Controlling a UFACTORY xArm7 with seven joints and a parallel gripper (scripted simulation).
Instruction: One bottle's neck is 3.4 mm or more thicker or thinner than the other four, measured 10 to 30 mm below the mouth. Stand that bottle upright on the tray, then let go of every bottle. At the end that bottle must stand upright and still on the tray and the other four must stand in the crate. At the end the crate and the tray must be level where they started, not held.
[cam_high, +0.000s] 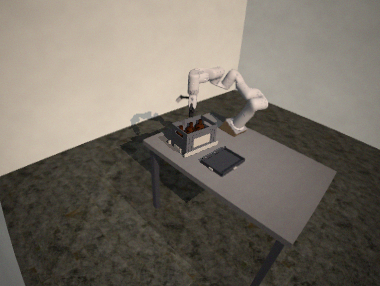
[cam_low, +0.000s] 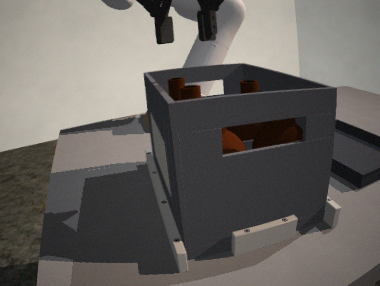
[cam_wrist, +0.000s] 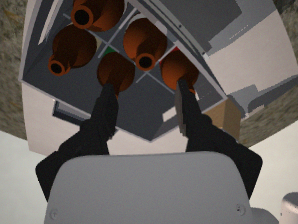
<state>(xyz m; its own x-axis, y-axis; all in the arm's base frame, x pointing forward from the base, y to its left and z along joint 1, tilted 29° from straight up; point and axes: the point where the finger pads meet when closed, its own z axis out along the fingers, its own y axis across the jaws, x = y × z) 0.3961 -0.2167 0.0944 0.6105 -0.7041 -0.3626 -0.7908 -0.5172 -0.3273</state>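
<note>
My hand is 10 mm short of the dark grey crate, 40 mm to the right of it and 160 mm above it. Also, from my hand: dark flat tray: 10 mm ahead, 330 mm to the left, 230 mm below; then glass bottle: 90 mm behind, 10 mm to the left, 150 mm below.
</note>
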